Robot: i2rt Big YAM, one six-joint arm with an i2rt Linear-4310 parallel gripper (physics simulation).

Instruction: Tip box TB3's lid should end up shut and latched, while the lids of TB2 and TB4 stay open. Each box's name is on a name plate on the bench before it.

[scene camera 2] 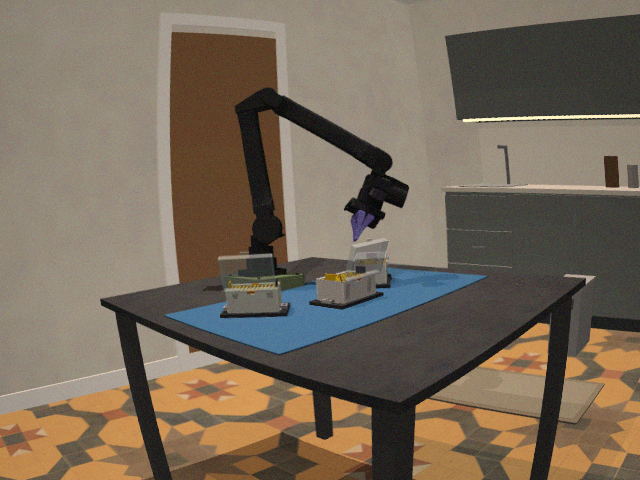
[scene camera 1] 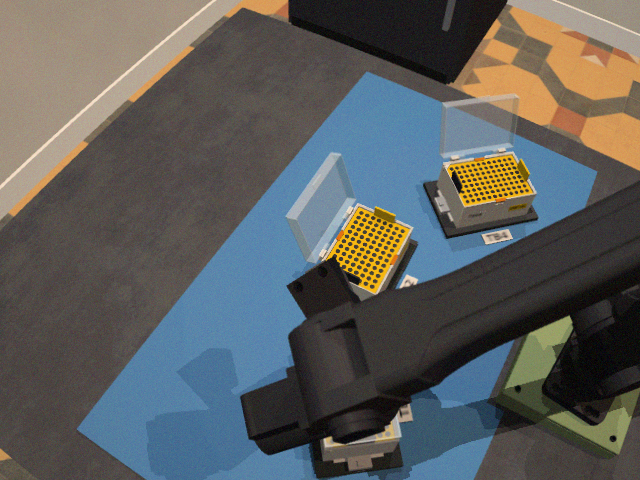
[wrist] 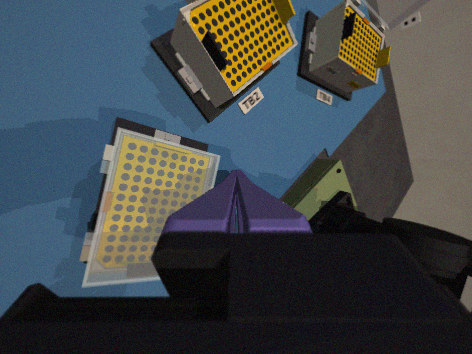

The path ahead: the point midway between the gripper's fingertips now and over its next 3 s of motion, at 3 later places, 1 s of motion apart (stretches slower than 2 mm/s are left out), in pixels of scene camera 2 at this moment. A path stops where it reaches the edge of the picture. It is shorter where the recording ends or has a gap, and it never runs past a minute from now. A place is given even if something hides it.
The gripper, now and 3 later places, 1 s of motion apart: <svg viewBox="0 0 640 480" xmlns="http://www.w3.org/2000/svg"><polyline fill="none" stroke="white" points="354,240 360,252 360,218 344,213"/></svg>
